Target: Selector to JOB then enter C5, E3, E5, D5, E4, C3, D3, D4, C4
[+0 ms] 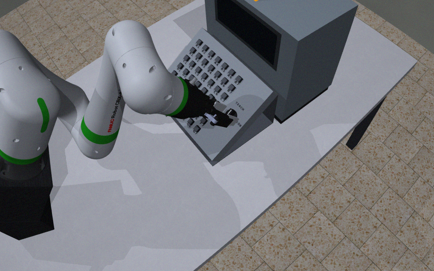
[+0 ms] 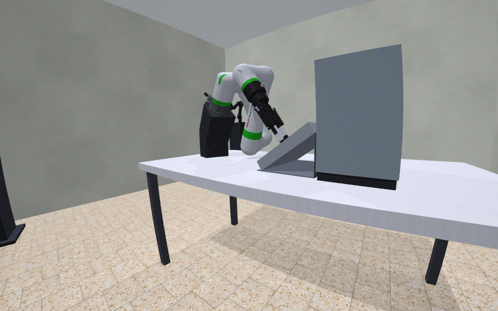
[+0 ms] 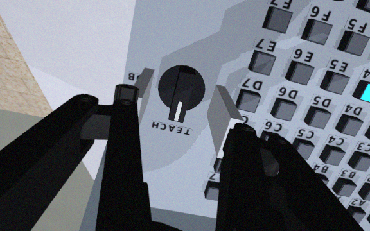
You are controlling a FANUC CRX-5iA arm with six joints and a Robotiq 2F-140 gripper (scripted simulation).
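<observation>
Now: the black selector knob 2 cm ahead of my hand and 2 cm below it. From my hand the other things lie so: sloped keypad: 4 cm ahead, 11 cm to the left, 7 cm below; key D7: 2 cm ahead, 6 cm to the left, 3 cm below; key C7: 4 cm ahead, 6 cm to the left, 1 cm below.
</observation>
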